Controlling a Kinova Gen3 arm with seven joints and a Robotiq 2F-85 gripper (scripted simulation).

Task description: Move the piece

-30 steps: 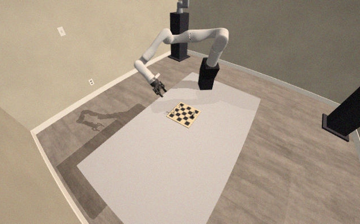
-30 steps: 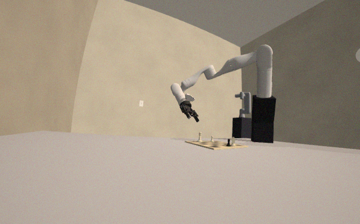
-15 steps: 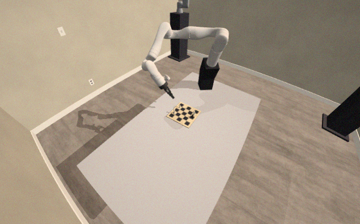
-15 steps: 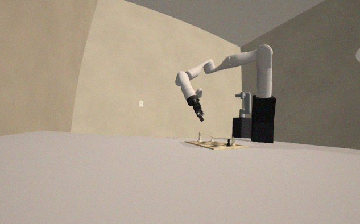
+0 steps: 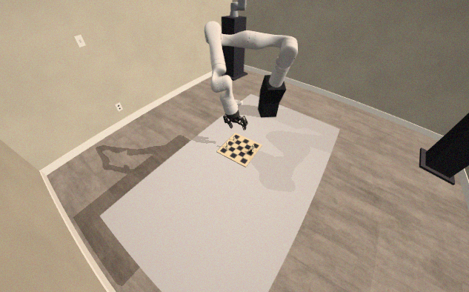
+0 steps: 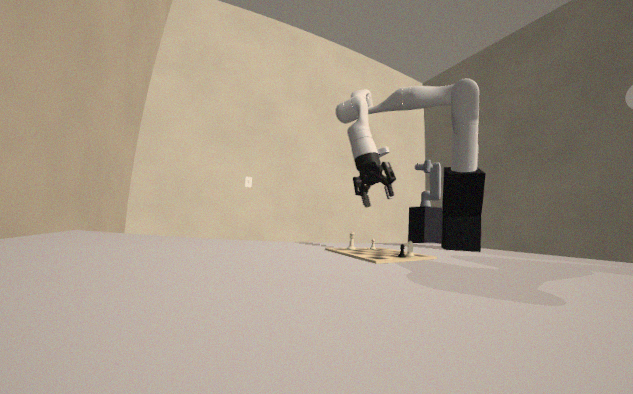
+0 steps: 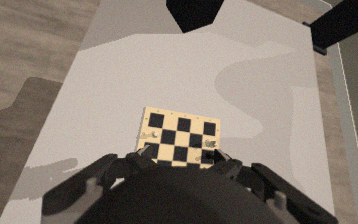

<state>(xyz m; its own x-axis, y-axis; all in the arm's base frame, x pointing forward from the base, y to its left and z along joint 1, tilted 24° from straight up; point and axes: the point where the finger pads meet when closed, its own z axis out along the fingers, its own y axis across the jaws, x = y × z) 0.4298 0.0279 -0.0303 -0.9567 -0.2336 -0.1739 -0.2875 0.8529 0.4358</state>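
Right now the white chess piece is 30 mm behind my hand, 100 mm to the left of it and 130 mm below it. The rest, counted from my hand: chessboard (10 mm ahead, 30 mm to the left, 150 mm below); black chess piece (110 mm to the left, 130 mm below).
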